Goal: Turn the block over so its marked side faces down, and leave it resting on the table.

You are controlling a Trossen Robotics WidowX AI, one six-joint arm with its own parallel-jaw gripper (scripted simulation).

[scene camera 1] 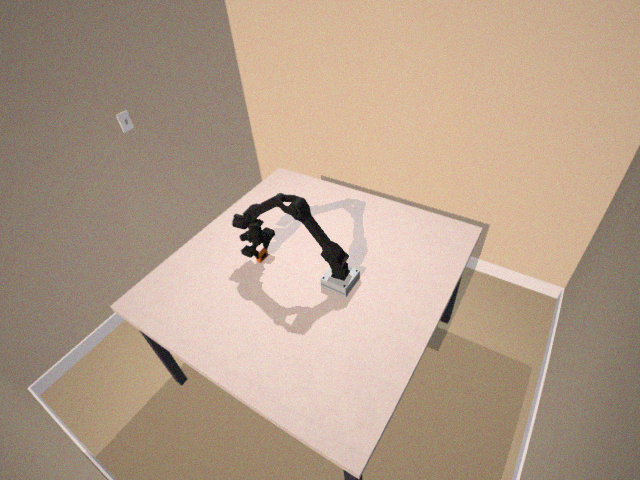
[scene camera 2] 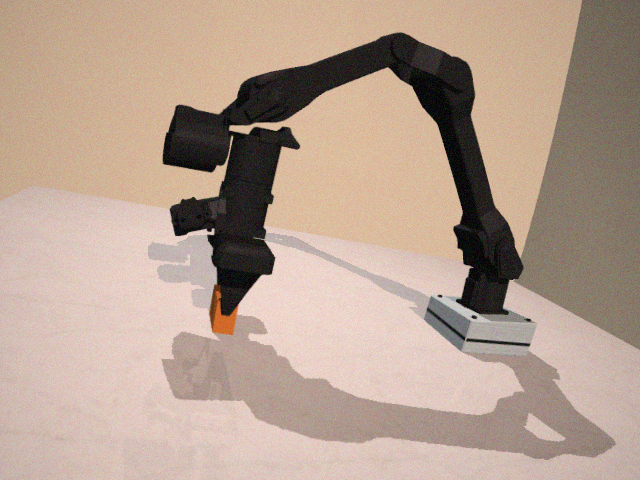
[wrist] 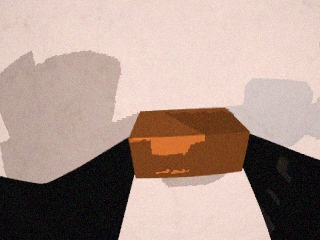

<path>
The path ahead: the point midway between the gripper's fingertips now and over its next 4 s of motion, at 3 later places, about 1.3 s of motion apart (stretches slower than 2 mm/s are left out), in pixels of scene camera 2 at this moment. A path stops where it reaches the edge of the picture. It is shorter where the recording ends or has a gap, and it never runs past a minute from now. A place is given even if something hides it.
My gripper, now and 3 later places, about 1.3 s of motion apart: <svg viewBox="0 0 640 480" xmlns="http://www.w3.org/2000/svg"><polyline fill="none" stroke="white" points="223,305 213,294 191,300 204,300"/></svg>
</path>
